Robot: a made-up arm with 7 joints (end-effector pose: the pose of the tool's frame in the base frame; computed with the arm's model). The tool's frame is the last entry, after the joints.
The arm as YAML. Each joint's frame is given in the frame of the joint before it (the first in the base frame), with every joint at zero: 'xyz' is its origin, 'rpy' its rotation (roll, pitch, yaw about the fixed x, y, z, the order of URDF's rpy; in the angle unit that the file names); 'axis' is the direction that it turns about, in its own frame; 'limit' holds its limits. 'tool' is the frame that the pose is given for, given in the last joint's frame.
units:
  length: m
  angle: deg
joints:
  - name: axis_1
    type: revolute
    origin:
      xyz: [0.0, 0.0, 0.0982]
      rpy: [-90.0, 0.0, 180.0]
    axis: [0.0, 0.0, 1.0]
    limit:
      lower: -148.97
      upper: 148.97
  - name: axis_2
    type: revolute
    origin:
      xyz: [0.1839, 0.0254, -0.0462]
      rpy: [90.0, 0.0, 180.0]
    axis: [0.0, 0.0, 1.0]
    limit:
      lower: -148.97
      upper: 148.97
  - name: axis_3
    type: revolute
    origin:
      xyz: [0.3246, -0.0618, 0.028]
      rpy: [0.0, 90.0, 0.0]
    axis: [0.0, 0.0, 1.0]
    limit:
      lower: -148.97
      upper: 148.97
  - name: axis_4
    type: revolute
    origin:
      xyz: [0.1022, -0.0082, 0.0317]
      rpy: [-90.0, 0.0, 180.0]
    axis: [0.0, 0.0, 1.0]
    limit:
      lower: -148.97
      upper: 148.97
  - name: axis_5
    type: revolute
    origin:
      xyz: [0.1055, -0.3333, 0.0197]
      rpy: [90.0, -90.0, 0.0]
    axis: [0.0, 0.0, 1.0]
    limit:
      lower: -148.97
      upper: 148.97
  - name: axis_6
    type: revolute
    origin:
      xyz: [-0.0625, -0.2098, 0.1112]
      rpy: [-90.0, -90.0, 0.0]
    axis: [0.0, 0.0, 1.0]
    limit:
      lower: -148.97
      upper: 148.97
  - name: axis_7
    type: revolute
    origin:
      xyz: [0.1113, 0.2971, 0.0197]
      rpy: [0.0, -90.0, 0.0]
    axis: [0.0, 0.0, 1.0]
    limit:
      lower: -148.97
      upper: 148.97
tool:
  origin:
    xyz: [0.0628, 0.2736, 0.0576]
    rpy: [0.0, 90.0, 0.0]
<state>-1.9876 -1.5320 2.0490 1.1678 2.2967 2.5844 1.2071</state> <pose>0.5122 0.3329 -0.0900 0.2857 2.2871 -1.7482</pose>
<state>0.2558 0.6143 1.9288 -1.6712 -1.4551 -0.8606 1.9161</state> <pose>0.1156 -0.6900 -0.6330 0.4250 2.3367 -1.2745</pose>
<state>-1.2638 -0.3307 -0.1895 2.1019 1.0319 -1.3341 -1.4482</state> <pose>-0.5453 -0.0794 0.1808 -1.8388 0.6766 -1.6648</pose>
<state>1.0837 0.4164 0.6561 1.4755 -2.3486 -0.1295 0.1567</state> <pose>0.5839 0.0305 -0.3424 -1.8250 -0.5690 0.3350</pose>
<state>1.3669 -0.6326 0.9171 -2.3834 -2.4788 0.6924 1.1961</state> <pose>0.3447 -0.1648 0.2442 -0.5733 0.0327 -1.6274</pose>
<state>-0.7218 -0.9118 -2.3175 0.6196 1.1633 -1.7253 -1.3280</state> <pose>0.6242 0.5623 0.0488 0.5269 -1.1562 -0.5419</pose>
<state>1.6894 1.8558 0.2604 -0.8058 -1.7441 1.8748 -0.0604</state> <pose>0.0142 -0.1554 -0.1537 0.5238 -0.1652 -0.4679</pose>
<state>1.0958 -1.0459 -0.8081 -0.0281 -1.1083 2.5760 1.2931</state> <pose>-0.2886 0.4012 0.5218 1.9388 -0.8727 -1.1948</pose>
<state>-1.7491 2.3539 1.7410 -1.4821 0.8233 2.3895 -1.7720</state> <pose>-0.1000 -0.1524 0.9032 -0.8273 1.0623 0.5062</pose>
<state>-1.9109 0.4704 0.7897 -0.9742 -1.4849 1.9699 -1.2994</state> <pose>0.1234 -0.1649 -0.1182 0.6564 2.4921 -0.5831</pose>
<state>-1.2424 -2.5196 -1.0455 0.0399 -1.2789 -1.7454 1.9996</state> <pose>0.0284 0.7907 1.0696 -0.8159 -0.2214 -0.9425</pose>
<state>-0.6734 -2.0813 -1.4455 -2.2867 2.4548 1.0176 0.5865</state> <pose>-0.2133 0.1809 0.1891 -0.8192 0.0302 -0.7822</pose>
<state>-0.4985 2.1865 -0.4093 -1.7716 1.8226 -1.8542 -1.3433</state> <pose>0.2127 -0.6127 0.8318 1.1597 -1.9210 -1.1862</pose>
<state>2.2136 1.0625 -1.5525 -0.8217 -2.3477 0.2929 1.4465</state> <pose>-0.6781 -0.3029 0.2029 0.9020 -2.4038 0.8628</pose>
